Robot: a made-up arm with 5 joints.
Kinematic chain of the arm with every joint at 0, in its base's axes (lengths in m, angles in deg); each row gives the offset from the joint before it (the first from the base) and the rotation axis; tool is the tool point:
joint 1: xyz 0 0 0.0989 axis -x
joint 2: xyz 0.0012 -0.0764 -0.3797 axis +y
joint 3: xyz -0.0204 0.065 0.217 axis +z
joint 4: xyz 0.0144 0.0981 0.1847 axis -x
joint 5: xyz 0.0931 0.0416 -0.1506 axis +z
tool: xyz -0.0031 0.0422 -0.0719
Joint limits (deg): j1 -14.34..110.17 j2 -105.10..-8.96 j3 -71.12..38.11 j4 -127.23..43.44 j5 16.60..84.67
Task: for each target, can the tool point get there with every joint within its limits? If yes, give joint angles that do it. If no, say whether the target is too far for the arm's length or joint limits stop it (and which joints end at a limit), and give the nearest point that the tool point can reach.
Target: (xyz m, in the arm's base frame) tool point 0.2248 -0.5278 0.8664
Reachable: no: joint limits stop it (at a limit: joint 1, joint 2, joint 3, joint 4, joint 5) | nearest point -0.1803 -0.3557 0.3335 | short by 0.691 m
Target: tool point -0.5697 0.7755 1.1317
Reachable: no: too far | nearest point -0.2479 0.2221 0.2988 | short by 1.050 m
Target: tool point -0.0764 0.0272 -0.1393
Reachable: yes | joints 13.61 -34.47 18.54 21.70 54.21
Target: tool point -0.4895 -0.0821 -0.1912
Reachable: yes | joints 63.77 -92.74 -30.53 -94.31 54.87
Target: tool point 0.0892 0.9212 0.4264
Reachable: no: joint limits stop it (at a limit: joint 2, joint 5) | nearest point -0.0205 0.3130 0.2102 | short by 0.655 m
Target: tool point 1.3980 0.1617 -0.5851
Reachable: no: too far | nearest point 0.2335 0.0410 -0.0391 | short by 1.292 m
